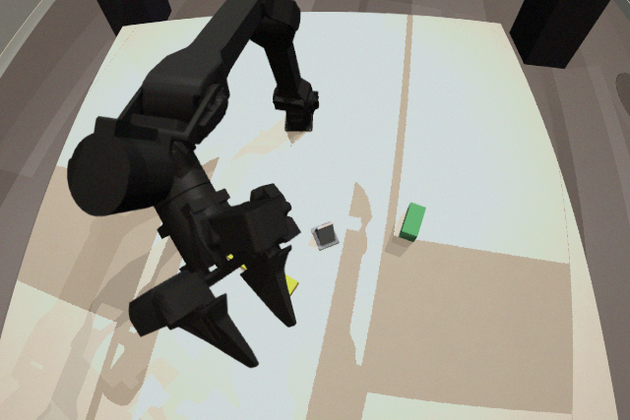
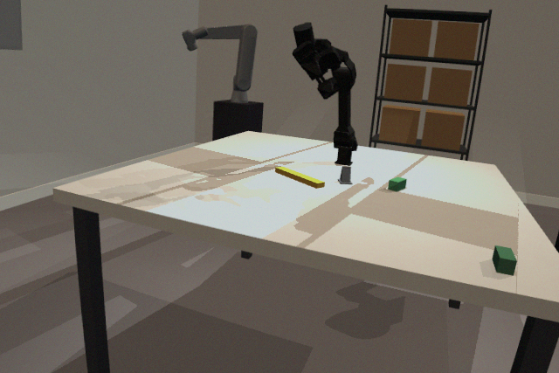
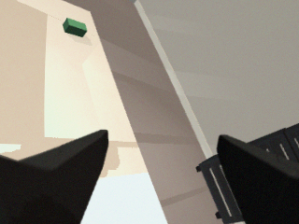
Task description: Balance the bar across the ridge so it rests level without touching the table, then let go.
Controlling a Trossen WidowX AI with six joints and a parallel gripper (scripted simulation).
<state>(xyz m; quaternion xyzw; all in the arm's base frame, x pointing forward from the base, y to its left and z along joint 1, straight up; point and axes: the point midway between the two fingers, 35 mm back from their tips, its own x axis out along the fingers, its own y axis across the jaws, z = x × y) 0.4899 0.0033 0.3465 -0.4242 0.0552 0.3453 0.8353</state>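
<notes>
Right now the yellow bar is 17 cm behind my gripper tip, 11 cm to the right of it and 33 cm below it. Round my gripper tip: dark green cube: 22 cm ahead, 48 cm to the left, 32 cm below; then light green block: 25 cm behind, 22 cm to the left, 32 cm below.
</notes>
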